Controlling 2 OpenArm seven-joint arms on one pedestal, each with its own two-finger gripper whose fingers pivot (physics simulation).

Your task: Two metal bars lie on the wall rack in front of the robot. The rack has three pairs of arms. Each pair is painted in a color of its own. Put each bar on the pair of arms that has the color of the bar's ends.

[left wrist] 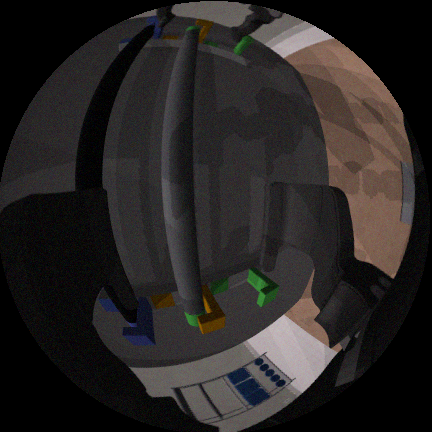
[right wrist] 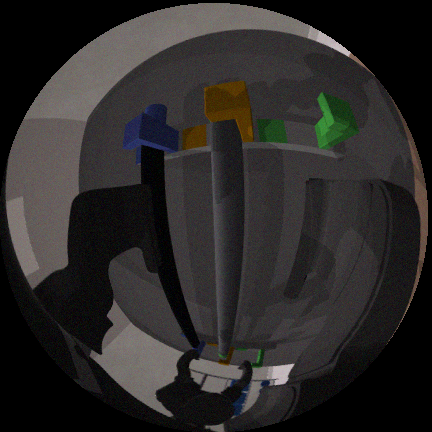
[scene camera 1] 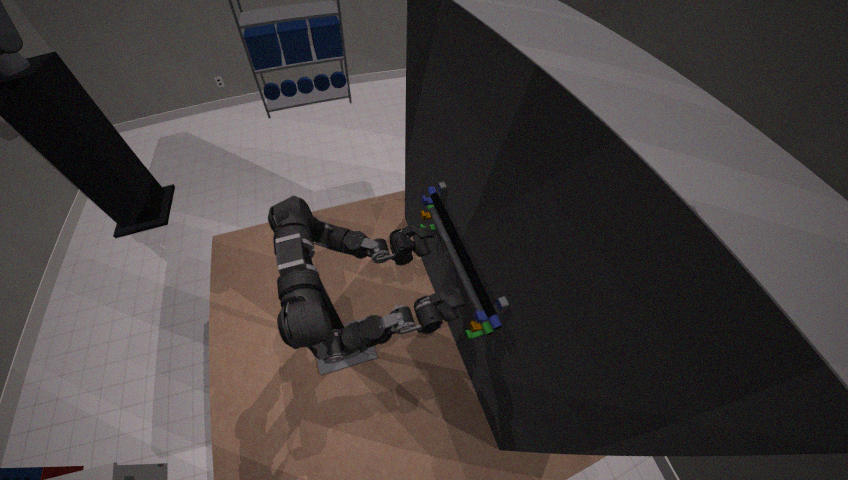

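Note:
The black bar (scene camera 1: 465, 255) (left wrist: 90, 135) (right wrist: 157, 210) with blue ends lies on the blue arms (scene camera 1: 480, 315) (left wrist: 145, 330) (right wrist: 150, 134). The grey bar (scene camera 1: 453, 255) (left wrist: 177, 165) (right wrist: 227, 215) with green ends lies on the orange arms (scene camera 1: 475, 325) (left wrist: 212, 321) (right wrist: 227, 100), in front of the black bar. The green arms (scene camera 1: 474, 334) (left wrist: 265, 286) (right wrist: 340, 122) hold no bar. My left gripper (scene camera 1: 434, 239) (left wrist: 200, 286) is open and empty, facing the grey bar near its upper end in the scene view. My right gripper (scene camera 1: 461, 295) (right wrist: 221, 282) is open and empty, facing it near its lower end.
The dark wall (scene camera 1: 565, 267) stands behind the rack. A shelf unit (scene camera 1: 258, 89) with blue boxes and round blue items stands at the back. A dark pillar (scene camera 1: 77, 136) stands at the left. A brown mat (scene camera 1: 368, 440) lies under the robot.

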